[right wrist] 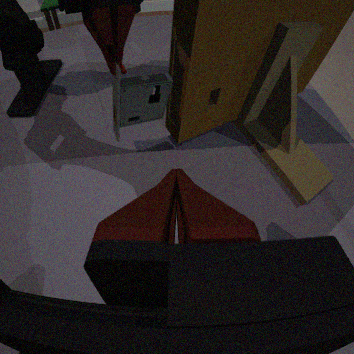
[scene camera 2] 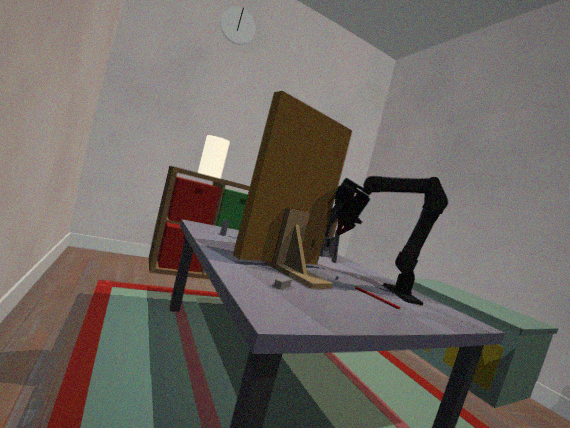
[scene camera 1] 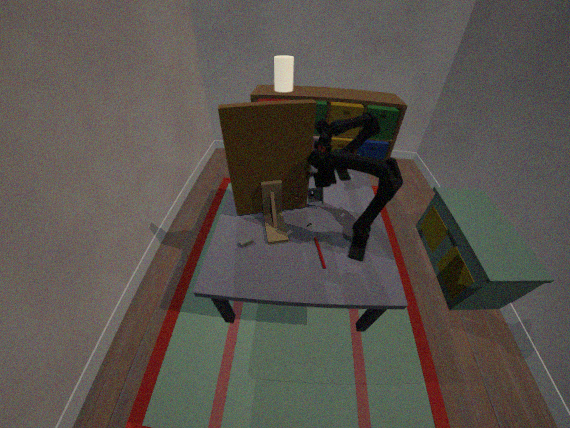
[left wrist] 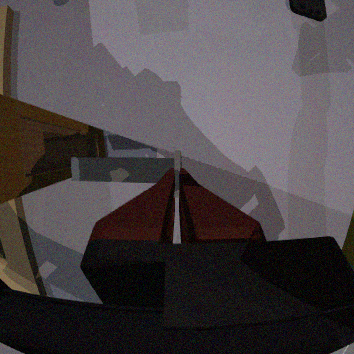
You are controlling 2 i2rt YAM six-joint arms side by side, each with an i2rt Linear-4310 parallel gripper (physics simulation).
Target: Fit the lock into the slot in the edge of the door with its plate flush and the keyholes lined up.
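Places are measured from the left arm's base along level axes (x ahead, y left, z up), in metres.
Pixels of known places: left gripper, fingertip midpoint: [right wrist: 115,73] [scene camera 2: 337,234] [scene camera 1: 322,186] [left wrist: 176,176]; right gripper, fingertip midpoint: [right wrist: 176,176]; left arm's base at its link origin: [right wrist: 36,86] [scene camera 2: 401,294] [scene camera 1: 358,243]; right arm's base at its link origin: [scene camera 1: 341,171].
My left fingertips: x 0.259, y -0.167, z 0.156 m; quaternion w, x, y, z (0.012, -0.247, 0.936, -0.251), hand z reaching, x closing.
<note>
For each thing: its top centre in the pictures, then the offset to it from my left fingertips. "pt": a spot on its surface instead. Level surfaces: height alone.
- brown door at its top centre: [scene camera 2: 317,113] [scene camera 1: 267,102] dx +0.236, dy +0.122, dz +0.425 m
- grey lock at its top centre: [left wrist: 122,180] [right wrist: 138,55] [scene camera 2: 333,229] [scene camera 1: 317,183] dx +0.027, dy +0.014, dz +0.017 m
- door's keyhole at a spot on its surface: [right wrist: 215,96] pt dx +0.141, dy +0.040, dz -0.059 m
- red rod at its top centre: [scene camera 2: 376,296] [scene camera 1: 319,251] dx -0.091, dy +0.292, dz -0.150 m
- small grey block at its top centre: [scene camera 2: 283,279] [scene camera 1: 246,240] dx +0.251, dy +0.380, dz -0.134 m
- table at its surface level: dz -0.156 m
- small upright grey piece at its top centre: [scene camera 2: 226,220] dx +0.474, dy -0.240, dz -0.080 m
The brown door [scene camera 1: 270,155] [scene camera 2: 302,170] [left wrist: 15,145] [right wrist: 225,40] stands upright in its wooden stand [scene camera 1: 276,234] [scene camera 2: 315,281] [right wrist: 305,170]. The grey lock [scene camera 1: 315,196] [scene camera 2: 329,246] [left wrist: 125,169] [right wrist: 142,107] is upright above the table beside the door's edge, its body pointing at the door. Its free end is close to the edge; whether it touches or enters the slot is unclear. My left gripper [left wrist: 176,176] [right wrist: 115,73] is shut on the lock's plate. The door's keyhole [right wrist: 215,96] shows beside the lock. My right gripper [right wrist: 176,176] is shut and empty, apart from both.
A red rod [scene camera 1: 320,254] [scene camera 2: 377,297] and a small grey block [scene camera 1: 245,243] [scene camera 2: 282,283] lie on the table [scene camera 1: 280,285] [scene camera 2: 310,320]. A small upright grey piece [scene camera 2: 224,228] stands at the table's far side. A shelf unit with coloured boxes stands behind.
</note>
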